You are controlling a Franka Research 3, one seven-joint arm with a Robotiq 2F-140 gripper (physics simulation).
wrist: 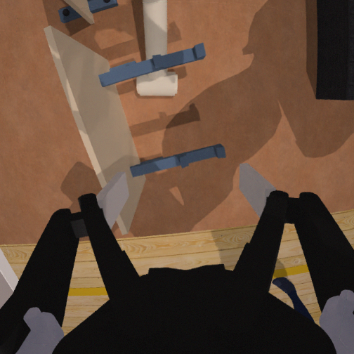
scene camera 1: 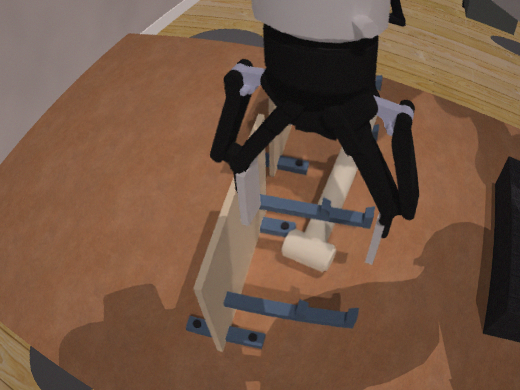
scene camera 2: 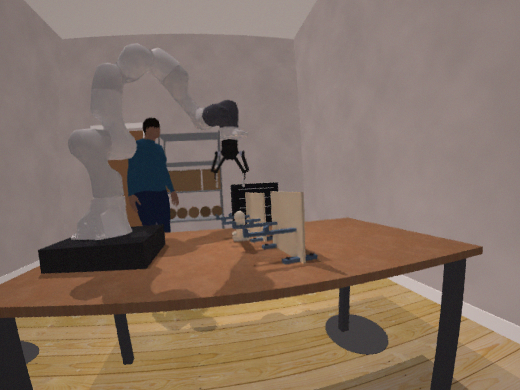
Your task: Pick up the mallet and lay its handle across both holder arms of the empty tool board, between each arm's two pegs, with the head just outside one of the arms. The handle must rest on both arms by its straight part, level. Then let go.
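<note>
The cream mallet [scene camera 1: 308, 251] [scene camera 2: 239, 216] [wrist: 157, 86] lies tilted, head low near the table. Its handle passes beneath one blue holder arm [scene camera 1: 292, 204] [wrist: 127, 72] of the pale tool board [scene camera 1: 235, 260] [scene camera 2: 255, 205] [wrist: 95, 110] nearest scene camera 1. The head lies between that arm and the board's other arm [scene camera 1: 270, 306] [wrist: 160, 165]. Each arm has two upright pegs and carries no tool. My gripper [scene camera 1: 308, 242] [scene camera 2: 230, 184] [wrist: 182, 179] is open and empty, well above the board. In scene camera 1 it hides the handle's far end.
A second pale board [scene camera 1: 278, 145] [scene camera 2: 288, 225] stands in line with the first, with blue arms too. The black robot base [scene camera 1: 507, 250] [scene camera 2: 100, 252] [wrist: 335, 50] is on the table's robot side. A dark panel [scene camera 2: 237, 200] and a person [scene camera 2: 150, 165] are behind.
</note>
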